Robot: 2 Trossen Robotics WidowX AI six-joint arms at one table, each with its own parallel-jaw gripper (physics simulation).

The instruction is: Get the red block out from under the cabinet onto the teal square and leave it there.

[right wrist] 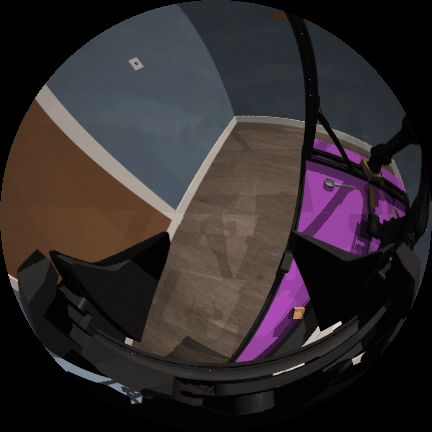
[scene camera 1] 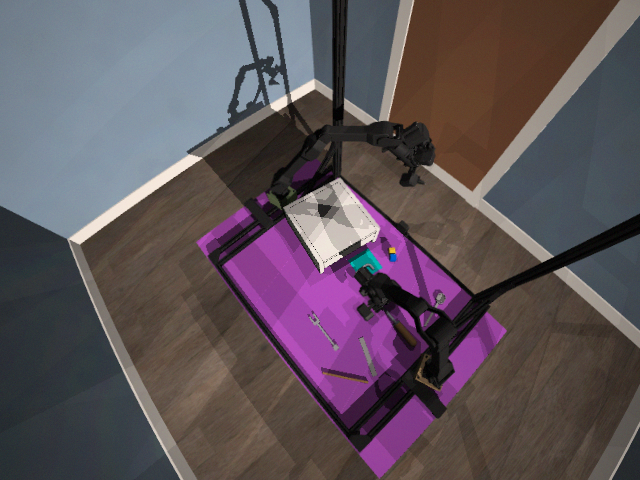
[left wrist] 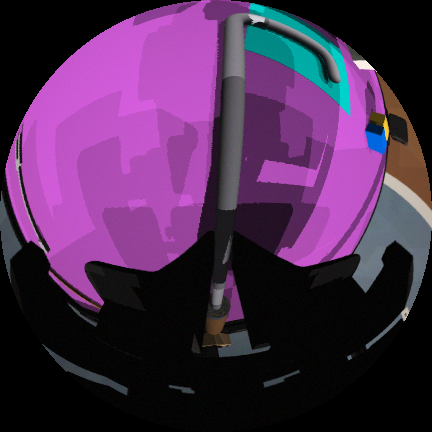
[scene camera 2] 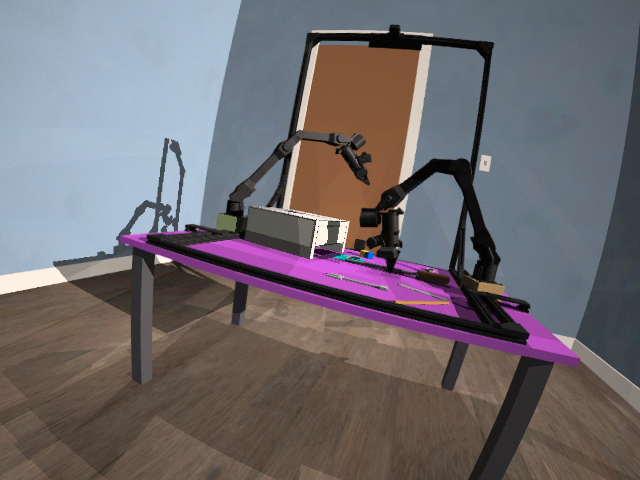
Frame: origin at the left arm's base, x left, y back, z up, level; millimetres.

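Seen in the pictures: left gripper, between the fingertips: [right wrist: 369, 233] [scene camera 1: 380, 305] [left wrist: 220, 236] [scene camera 2: 390, 271]; right gripper, between the fingertips: [right wrist: 231, 237] [scene camera 1: 428, 173] [scene camera 2: 367, 182]; left arm's base, origin of its link: [right wrist: 372, 166] [scene camera 1: 432, 372] [left wrist: 204, 347] [scene camera 2: 483, 280]; right arm's base, origin of its link: [scene camera 1: 281, 192] [scene camera 2: 233, 215].
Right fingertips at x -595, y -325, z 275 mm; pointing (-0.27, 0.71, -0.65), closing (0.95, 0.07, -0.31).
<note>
Pixels of each thing's middle, then the offset from my right fingertips to it. "spot": a spot on its surface instead.
- white cabinet, middle of its body: [right wrist: 327, 351] [scene camera 2: 298, 230] [scene camera 1: 330, 224] dx +238, dy -286, dz -259 mm
- teal square, a spot on its surface: [left wrist: 272, 46] spot: dx +360, dy -62, dz -326 mm
- grey hooked rod, middle of its body: [left wrist: 264, 258] [scene camera 2: 396, 267] dx +421, dy +83, dz -312 mm
- brown handle, middle of its body: [left wrist: 214, 317] [scene camera 2: 430, 276] [scene camera 1: 404, 332] [right wrist: 371, 199] dx +504, dy +181, dz -308 mm
- yellow block, middle of its body: [left wrist: 376, 137] [scene camera 2: 368, 255] [scene camera 1: 392, 257] dx +232, dy +19, dz -314 mm
- wrench, middle of its body: [scene camera 2: 357, 281] [scene camera 1: 324, 332] dx +648, dy -101, dz -323 mm
- flat grey bar, middle of its body: [scene camera 2: 422, 292] [scene camera 1: 367, 356] dx +650, dy +94, dz -326 mm
- brown stick, middle of its body: [left wrist: 67, 285] [scene camera 2: 423, 302] [scene camera 1: 345, 377] dx +760, dy +51, dz -323 mm
- spoon, middle of its body: [right wrist: 340, 184] [scene camera 1: 434, 309] dx +361, dy +262, dz -322 mm
The red block does not show in any view. The white cabinet [scene camera 1: 330, 222] [scene camera 2: 281, 232] stands with its open side toward the teal square [scene camera 1: 362, 255] [scene camera 2: 340, 256] [left wrist: 272, 46]. A grey hooked rod [left wrist: 231, 140] with a brown handle [scene camera 1: 404, 332] [scene camera 2: 433, 277] has its bent end over the teal square. My left gripper [scene camera 1: 381, 305] [scene camera 2: 391, 267] [left wrist: 220, 236] is shut on the rod's shaft, low over the table. My right gripper [scene camera 1: 413, 180] [scene camera 2: 368, 181] [right wrist: 231, 237] is open and empty, high up beyond the table's far edge. The inside of the cabinet is mostly hidden.
A blue and yellow block [scene camera 1: 392, 254] [scene camera 2: 367, 254] [left wrist: 376, 138] stands beside the teal square. A wrench [scene camera 1: 324, 331] [scene camera 2: 357, 281], a flat grey bar [scene camera 1: 367, 356] and a brown stick [scene camera 1: 344, 376] [scene camera 2: 421, 302] lie nearer the front. A spoon [scene camera 1: 439, 298] [right wrist: 329, 184] lies at the right.
</note>
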